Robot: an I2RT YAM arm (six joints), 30 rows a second.
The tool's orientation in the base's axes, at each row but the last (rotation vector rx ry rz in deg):
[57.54 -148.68 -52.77]
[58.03 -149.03 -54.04]
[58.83 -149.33 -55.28]
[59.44 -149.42 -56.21]
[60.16 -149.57 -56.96]
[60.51 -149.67 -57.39]
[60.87 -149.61 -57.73]
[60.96 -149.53 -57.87]
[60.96 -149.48 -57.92]
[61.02 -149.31 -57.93]
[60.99 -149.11 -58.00]
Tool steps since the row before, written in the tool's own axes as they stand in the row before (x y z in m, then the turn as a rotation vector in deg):
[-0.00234 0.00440 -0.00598 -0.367 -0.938 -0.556]
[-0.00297 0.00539 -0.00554 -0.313 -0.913 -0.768]
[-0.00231 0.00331 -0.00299 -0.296 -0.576 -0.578]
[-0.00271 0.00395 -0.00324 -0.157 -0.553 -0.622]
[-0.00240 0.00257 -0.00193 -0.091 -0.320 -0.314]
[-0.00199 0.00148 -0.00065 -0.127 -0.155 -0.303]
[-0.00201 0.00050 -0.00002 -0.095 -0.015 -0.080]
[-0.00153 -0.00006 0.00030 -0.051 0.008 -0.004]
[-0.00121 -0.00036 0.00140 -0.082 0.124 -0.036]
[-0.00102 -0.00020 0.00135 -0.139 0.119 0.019]
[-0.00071 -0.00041 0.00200 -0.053 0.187 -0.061]
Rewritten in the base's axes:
[0.00177 0.00121 0.00748 0.996 -0.559 -0.138]
[0.00147 0.00227 0.00783 1.025 -0.685 0.040]
[0.00105 0.00184 0.00455 0.756 -0.414 0.104]
[0.00105 0.00227 0.00522 0.656 -0.517 0.141]
[0.00106 0.00195 0.00334 0.363 -0.275 0.047]
[0.00088 0.00176 0.00164 0.292 -0.158 0.147]
[0.00121 0.00159 0.00055 0.108 0.013 0.062]
[0.00105 0.00115 -0.00010 0.035 0.036 0.014]
[0.00058 0.00136 -0.00116 0.004 0.100 0.116]
[0.00037 0.00130 -0.00104 0.028 0.165 0.077]
[0.00001 0.00133 -0.00171 -0.044 0.100 0.172]

